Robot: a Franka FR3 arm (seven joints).
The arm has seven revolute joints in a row. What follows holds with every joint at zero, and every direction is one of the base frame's.
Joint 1 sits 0.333 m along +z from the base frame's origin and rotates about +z.
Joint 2 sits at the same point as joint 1 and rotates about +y.
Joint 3 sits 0.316 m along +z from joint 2 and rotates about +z.
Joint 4 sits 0.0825 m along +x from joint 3 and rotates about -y.
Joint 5 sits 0.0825 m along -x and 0.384 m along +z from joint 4 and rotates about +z.
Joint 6 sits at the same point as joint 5 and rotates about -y.
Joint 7 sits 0.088 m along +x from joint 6 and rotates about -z.
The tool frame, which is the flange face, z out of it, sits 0.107 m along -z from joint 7; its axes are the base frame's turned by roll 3.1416, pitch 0 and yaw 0 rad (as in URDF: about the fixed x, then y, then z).
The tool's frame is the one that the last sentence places.
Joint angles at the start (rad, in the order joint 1, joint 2, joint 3, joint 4, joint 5, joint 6, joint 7):
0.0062 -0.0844 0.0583 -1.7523 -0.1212 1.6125 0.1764
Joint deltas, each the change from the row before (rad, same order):
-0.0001 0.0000 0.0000 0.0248 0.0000 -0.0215 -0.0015
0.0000 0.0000 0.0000 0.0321 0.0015 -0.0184 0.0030
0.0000 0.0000 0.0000 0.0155 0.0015 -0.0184 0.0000
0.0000 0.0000 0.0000 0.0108 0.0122 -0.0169 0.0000
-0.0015 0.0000 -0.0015 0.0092 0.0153 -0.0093 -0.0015
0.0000 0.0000 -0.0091 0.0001 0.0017 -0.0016 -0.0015
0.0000 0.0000 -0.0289 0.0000 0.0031 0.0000 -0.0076
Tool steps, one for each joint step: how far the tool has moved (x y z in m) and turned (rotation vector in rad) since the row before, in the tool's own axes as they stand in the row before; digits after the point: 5 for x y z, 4 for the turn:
-0.00116 0.00170 -0.00978 0.0005 0.0031 0.0016
-0.00086 0.00185 -0.01344 0.0038 0.0130 0.0069
-0.00149 0.00099 -0.00564 0.0010 -0.0032 0.0018
-0.00175 -0.00044 -0.00356 0.0109 -0.0082 0.0009
-0.00085 0.00051 -0.00331 0.0153 -0.0032 0.0018
0.00058 0.00473 0.00056 0.0025 -0.0028 0.0074
0.00224 0.01519 0.00146 0.0064 -0.0037 0.0208

